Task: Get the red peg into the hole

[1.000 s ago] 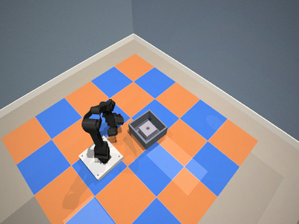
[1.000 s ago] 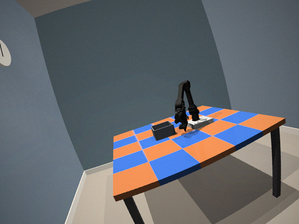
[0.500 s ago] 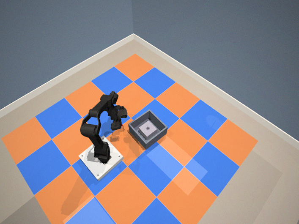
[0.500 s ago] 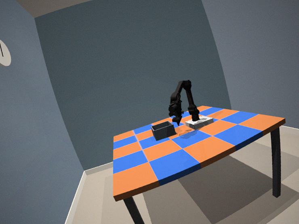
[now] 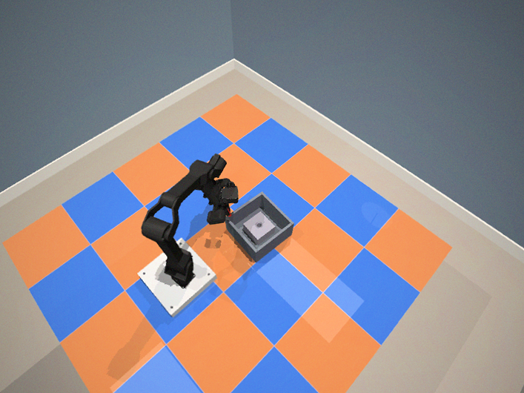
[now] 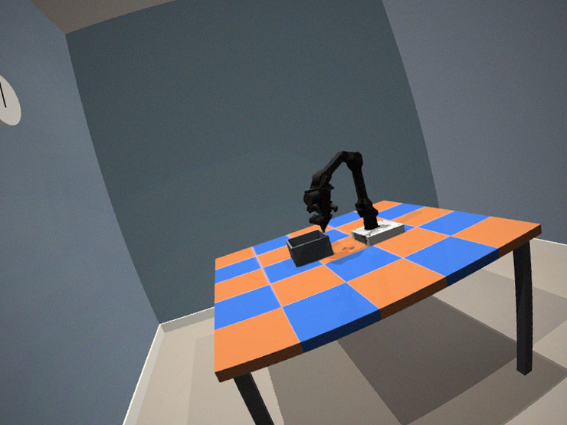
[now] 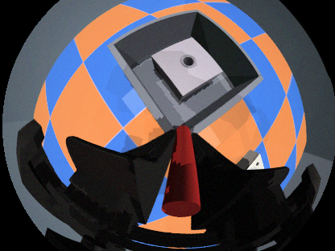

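Now: the red peg 3 cm above my gripper tip and 1 cm to the left of it. The rest, counted from my gripper tip: grey box: 10 cm below, 9 cm to the right, 6 cm ahead.
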